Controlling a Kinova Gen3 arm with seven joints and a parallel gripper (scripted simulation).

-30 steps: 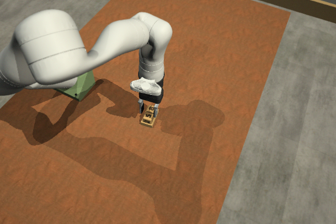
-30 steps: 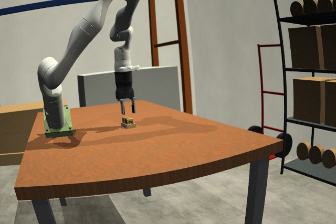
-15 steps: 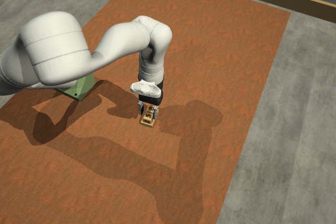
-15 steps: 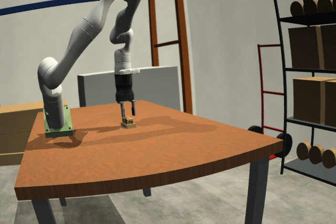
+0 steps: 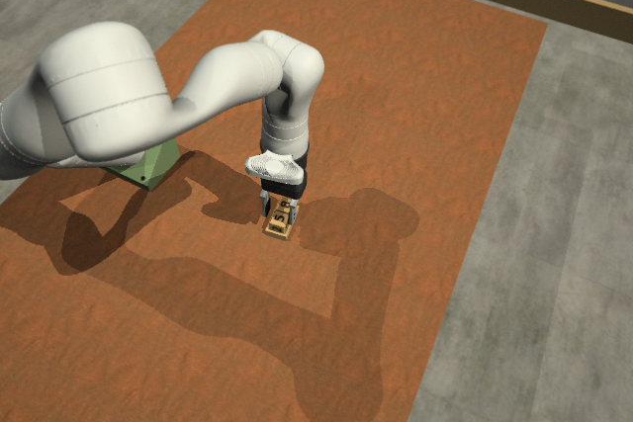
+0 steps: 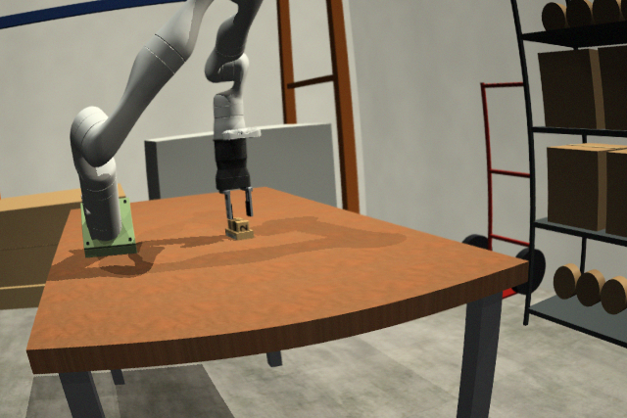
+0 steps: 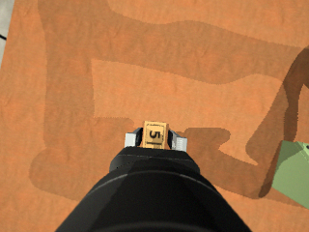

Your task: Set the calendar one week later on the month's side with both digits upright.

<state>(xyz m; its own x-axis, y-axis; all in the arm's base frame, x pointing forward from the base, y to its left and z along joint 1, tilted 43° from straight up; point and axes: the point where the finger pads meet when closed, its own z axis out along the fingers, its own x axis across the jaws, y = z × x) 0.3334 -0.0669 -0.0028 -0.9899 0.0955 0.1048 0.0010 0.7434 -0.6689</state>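
The wooden calendar tray lies 20 mm to the left of my hand and 60 mm below it.
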